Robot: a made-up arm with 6 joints.
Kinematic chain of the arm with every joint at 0, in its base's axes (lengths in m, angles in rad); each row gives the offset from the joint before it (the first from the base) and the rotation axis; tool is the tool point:
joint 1: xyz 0 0 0.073 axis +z
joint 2: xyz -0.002 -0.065 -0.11 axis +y
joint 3: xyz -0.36 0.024 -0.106 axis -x
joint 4: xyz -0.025 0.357 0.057 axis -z
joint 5: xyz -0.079 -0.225 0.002 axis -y
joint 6: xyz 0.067 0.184 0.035 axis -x
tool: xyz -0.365 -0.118 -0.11
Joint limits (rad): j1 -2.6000..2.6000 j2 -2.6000..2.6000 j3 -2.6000..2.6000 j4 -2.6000..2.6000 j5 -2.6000..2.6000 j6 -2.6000..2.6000
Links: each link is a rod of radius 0.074 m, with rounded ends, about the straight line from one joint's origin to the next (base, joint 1, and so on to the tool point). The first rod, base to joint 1, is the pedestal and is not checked.
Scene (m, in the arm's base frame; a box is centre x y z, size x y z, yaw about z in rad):
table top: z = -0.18
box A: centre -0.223 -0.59 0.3 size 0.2 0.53 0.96 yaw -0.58
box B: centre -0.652 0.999 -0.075 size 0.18 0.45 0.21 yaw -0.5
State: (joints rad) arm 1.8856 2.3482 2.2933 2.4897 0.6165 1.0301
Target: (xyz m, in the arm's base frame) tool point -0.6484 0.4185 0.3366
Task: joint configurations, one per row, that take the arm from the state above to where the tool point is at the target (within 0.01 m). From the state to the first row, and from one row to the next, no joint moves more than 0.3 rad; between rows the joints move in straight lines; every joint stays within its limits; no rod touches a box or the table.
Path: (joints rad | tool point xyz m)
1: 1.8958 2.4321 2.1267 2.2143 0.4826 1.2057 | 0.5085 -0.1268 0.7478
2: 1.9061 2.5161 1.9602 1.9389 0.3487 1.3813 | 0.3163 -0.0894 0.9037
3: 1.9163 2.6000 1.7936 1.6635 0.2147 1.5569 | 0.0785 -0.0066 0.9836
4: 1.8211 2.6000 1.5595 1.7093 0.1350 1.5226 | -0.1198 -0.0677 0.9615
5: 1.7259 2.6000 1.3254 1.7551 0.0552 1.4883 | -0.3194 -0.0611 0.8939
6: 1.6307 2.6000 1.0913 1.8009 -0.0246 1.4540 | -0.4927 0.0098 0.7857
7: 1.5355 2.6000 0.8572 1.8466 -0.1044 1.4196 | -0.6155 0.1322 0.6448
8: 1.4015 2.6000 0.6184 1.9524 -0.0784 1.3513 | -0.6642 0.2704 0.4983
9: 1.2674 2.6000 0.3796 2.0581 -0.0524 1.2829 | -0.6484 0.4185 0.3366

